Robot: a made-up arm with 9 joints. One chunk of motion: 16 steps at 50 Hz.
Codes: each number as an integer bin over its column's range. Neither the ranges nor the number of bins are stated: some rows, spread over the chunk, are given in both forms.
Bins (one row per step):
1: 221 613 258 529 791 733 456 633 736
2: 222 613 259 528 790 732 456 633 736
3: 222 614 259 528 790 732 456 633 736
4: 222 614 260 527 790 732 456 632 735
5: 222 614 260 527 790 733 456 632 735
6: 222 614 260 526 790 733 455 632 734
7: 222 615 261 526 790 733 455 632 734
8: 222 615 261 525 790 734 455 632 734
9: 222 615 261 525 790 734 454 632 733
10: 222 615 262 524 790 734 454 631 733
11: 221 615 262 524 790 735 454 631 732
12: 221 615 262 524 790 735 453 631 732
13: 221 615 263 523 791 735 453 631 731
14: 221 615 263 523 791 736 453 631 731
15: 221 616 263 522 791 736 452 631 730
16: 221 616 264 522 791 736 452 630 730
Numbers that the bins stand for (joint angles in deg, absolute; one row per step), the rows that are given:
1: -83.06 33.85 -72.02 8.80 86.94 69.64 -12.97 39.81 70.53
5: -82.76 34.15 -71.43 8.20 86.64 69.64 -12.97 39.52 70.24
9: -82.76 34.45 -71.13 7.61 86.64 69.94 -13.57 39.52 69.64
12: -83.06 34.45 -70.83 7.31 86.64 70.24 -13.87 39.22 69.34
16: -83.06 34.74 -70.24 6.71 86.94 70.53 -14.17 38.92 68.74
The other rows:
2: -82.76 33.85 -71.73 8.50 86.64 69.34 -12.97 39.81 70.53
3: -82.76 34.15 -71.73 8.50 86.64 69.34 -12.97 39.81 70.53
4: -82.76 34.15 -71.43 8.20 86.64 69.34 -12.97 39.52 70.24
6: -82.76 34.15 -71.43 7.90 86.64 69.64 -13.27 39.52 69.94
7: -82.76 34.45 -71.13 7.90 86.64 69.64 -13.27 39.52 69.94
8: -82.76 34.45 -71.13 7.61 86.64 69.94 -13.27 39.52 69.94
10: -82.76 34.45 -70.83 7.31 86.64 69.94 -13.57 39.22 69.64
11: -83.06 34.45 -70.83 7.31 86.64 70.24 -13.57 39.22 69.34
13: -83.06 34.45 -70.53 7.01 86.94 70.24 -13.87 39.22 69.04
14: -83.06 34.45 -70.53 7.01 86.94 70.53 -13.87 39.22 69.04
15: -83.06 34.74 -70.53 6.71 86.94 70.53 -14.17 39.22 68.74

